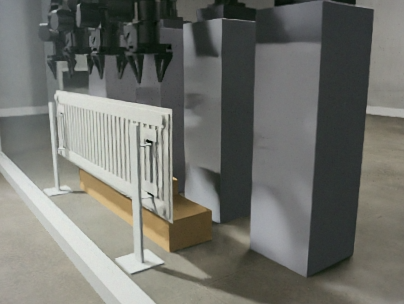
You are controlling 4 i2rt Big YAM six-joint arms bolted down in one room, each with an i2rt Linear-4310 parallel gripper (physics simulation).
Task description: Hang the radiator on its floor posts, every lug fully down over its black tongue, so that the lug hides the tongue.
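Observation:
The white slatted radiator [95, 131] stands upright between and behind two thin white floor posts, the near post [136, 200] and the far post [55, 150]. Beside the near post, small dark spots show at an upper lug [150, 135] and low on the radiator's end. Whether the lugs are fully down over the tongues is too small to tell; the far end's lugs are unclear. Four black grippers hang in a row above the radiator, apart from it. The nearest [148, 75] and the one beside it [110, 72] have spread, empty fingers. The two farther left overlap; their fingers also look spread.
A long orange-brown block [190, 227] lies on the floor under and behind the radiator. Large grey pedestals [285, 125] [202, 110] stand at the right and behind the radiator. A white floor rail [65, 240] runs along the left front.

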